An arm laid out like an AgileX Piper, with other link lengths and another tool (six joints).
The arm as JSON. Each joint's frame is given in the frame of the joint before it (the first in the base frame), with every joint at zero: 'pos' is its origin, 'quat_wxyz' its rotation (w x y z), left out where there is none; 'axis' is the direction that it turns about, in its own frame. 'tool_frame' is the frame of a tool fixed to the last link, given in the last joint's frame.
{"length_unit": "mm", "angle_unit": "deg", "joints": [
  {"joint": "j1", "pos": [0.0, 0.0, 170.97], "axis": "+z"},
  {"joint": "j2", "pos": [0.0, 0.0, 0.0], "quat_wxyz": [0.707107, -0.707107, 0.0, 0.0], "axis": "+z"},
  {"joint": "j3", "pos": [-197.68, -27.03, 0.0], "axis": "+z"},
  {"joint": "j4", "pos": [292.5, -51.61, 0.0], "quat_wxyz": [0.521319, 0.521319, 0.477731, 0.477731], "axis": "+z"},
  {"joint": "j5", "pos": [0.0, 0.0, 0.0], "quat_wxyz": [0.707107, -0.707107, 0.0, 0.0], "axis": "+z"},
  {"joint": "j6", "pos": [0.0, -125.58, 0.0], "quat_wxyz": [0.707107, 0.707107, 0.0, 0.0], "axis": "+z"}
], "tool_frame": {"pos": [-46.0, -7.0, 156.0], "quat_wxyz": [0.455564, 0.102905, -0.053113, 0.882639]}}
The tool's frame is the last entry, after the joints.
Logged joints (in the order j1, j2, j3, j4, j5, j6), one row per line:
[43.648 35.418 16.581 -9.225 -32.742 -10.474]
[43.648 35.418 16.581 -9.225 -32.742 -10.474]
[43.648 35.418 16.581 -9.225 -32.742 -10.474]
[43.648 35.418 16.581 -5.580 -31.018 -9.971]
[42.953 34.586 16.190 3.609 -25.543 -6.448]
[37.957 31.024 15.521 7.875 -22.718 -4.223]
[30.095 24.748 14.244 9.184 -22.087 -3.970]
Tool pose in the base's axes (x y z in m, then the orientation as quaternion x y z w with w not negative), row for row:
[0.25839 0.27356 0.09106 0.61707 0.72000 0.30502 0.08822]
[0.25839 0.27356 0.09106 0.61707 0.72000 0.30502 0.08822]
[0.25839 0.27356 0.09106 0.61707 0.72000 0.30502 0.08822]
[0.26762 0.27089 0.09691 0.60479 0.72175 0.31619 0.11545]
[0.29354 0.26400 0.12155 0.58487 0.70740 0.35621 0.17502]
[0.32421 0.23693 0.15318 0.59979 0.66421 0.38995 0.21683]
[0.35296 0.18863 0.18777 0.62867 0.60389 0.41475 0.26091]
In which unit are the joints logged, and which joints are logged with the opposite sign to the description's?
The joints are logged in degrees. Opposite sign: j3, j4, j5.
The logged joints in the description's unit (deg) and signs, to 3 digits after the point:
[43.648 35.418 -16.581 9.225 32.742 -10.474]
[43.648 35.418 -16.581 9.225 32.742 -10.474]
[43.648 35.418 -16.581 9.225 32.742 -10.474]
[43.648 35.418 -16.581 5.580 31.018 -9.971]
[42.953 34.586 -16.190 -3.609 25.543 -6.448]
[37.957 31.024 -15.521 -7.875 22.718 -4.223]
[30.095 24.748 -14.244 -9.184 22.087 -3.970]

